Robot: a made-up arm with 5 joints.
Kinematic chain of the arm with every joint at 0, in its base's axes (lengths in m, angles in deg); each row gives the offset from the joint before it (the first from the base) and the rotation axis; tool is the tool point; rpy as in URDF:
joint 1: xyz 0.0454 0 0.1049 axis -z
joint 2: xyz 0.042 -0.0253 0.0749 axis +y
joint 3: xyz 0.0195 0 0.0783 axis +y
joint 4: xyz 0.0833 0 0.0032 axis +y
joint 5: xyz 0.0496 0.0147 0 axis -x
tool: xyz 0 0 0 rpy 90 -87.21 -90
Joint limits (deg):
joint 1: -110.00..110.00
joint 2: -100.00..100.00
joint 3: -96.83..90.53
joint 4: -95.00..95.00
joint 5: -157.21..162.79
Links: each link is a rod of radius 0.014 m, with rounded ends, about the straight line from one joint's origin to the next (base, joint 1, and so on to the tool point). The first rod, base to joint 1, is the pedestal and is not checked.
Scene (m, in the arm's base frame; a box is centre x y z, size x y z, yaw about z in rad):
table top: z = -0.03
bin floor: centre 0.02 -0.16 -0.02 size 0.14 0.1 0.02 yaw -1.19
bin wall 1: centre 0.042 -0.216 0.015 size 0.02 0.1 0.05 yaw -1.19
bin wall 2: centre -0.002 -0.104 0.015 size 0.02 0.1 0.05 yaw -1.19
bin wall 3: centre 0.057 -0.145 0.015 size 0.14 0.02 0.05 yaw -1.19
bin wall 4: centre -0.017 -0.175 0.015 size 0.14 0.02 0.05 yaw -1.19
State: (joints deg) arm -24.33 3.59 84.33 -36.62 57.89
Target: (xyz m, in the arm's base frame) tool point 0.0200 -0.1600 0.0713
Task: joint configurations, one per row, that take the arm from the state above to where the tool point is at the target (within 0.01 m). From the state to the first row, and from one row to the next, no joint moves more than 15 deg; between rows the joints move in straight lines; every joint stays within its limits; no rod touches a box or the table.
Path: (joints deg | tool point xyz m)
1: -11.04 10.55 77.07 -36.18 57.89 | 0.1584 0.0113 0.1313
2: 2.25 17.51 69.82 -35.73 57.89 | 0.1669 -0.0154 0.1267
3: 15.54 24.48 62.56 -35.29 57.89 | 0.1682 -0.0451 0.1210
4: 28.83 31.44 55.31 -34.85 57.89 | 0.1612 -0.0758 0.1144
5: 42.11 38.40 48.05 -34.40 57.89 | 0.1457 -0.1049 0.1070
6: 55.40 45.36 40.80 -33.96 57.89 | 0.1222 -0.1300 0.0989
7: 68.69 52.33 33.54 -33.52 57.89 | 0.0920 -0.1486 0.0901
8: 81.98 59.29 26.29 -33.08 57.89 | 0.0571 -0.1590 0.0809
9: 95.27 66.25 19.03 -32.63 57.89 | 0.0200 -0.1600 0.0713

